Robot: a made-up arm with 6 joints. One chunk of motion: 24 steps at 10 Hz.
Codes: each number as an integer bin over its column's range. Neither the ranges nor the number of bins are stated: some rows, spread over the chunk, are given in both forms.
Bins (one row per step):
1: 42 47 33 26 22 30
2: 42 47 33 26 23 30
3: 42 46 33 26 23 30
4: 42 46 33 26 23 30
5: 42 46 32 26 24 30
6: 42 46 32 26 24 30
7: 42 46 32 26 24 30
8: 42 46 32 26 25 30
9: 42 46 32 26 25 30
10: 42 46 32 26 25 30
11: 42 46 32 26 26 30
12: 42 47 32 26 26 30
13: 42 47 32 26 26 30
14: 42 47 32 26 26 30
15: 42 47 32 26 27 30
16: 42 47 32 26 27 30
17: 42 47 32 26 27 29
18: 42 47 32 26 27 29
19: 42 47 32 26 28 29
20: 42 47 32 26 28 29
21: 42 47 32 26 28 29
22: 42 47 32 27 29 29
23: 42 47 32 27 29 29
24: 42 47 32 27 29 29
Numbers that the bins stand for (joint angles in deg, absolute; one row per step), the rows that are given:
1: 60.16 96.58 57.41 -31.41 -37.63 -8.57
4: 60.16 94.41 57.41 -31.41 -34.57 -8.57
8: 60.16 94.41 53.32 -31.41 -28.46 -8.57
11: 60.16 94.41 53.32 -31.41 -25.40 -8.57
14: 60.16 96.58 53.32 -31.41 -25.40 -8.57
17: 60.16 96.58 53.32 -31.41 -22.35 -14.28
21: 60.16 96.58 53.32 -31.41 -19.29 -14.28
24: 60.16 96.58 53.32 -25.70 -16.24 -14.28
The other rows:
2: 60.16 96.58 57.41 -31.41 -34.57 -8.57
3: 60.16 94.41 57.41 -31.41 -34.57 -8.57
5: 60.16 94.41 53.32 -31.41 -31.52 -8.57
6: 60.16 94.41 53.32 -31.41 -31.52 -8.57
7: 60.16 94.41 53.32 -31.41 -31.52 -8.57
9: 60.16 94.41 53.32 -31.41 -28.46 -8.57
10: 60.16 94.41 53.32 -31.41 -28.46 -8.57
12: 60.16 96.58 53.32 -31.41 -25.40 -8.57
13: 60.16 96.58 53.32 -31.41 -25.40 -8.57
15: 60.16 96.58 53.32 -31.41 -22.35 -8.57
16: 60.16 96.58 53.32 -31.41 -22.35 -8.57
18: 60.16 96.58 53.32 -31.41 -22.35 -14.28
19: 60.16 96.58 53.32 -31.41 -19.29 -14.28
20: 60.16 96.58 53.32 -31.41 -19.29 -14.28
22: 60.16 96.58 53.32 -25.70 -16.24 -14.28
23: 60.16 96.58 53.32 -25.70 -16.24 -14.28

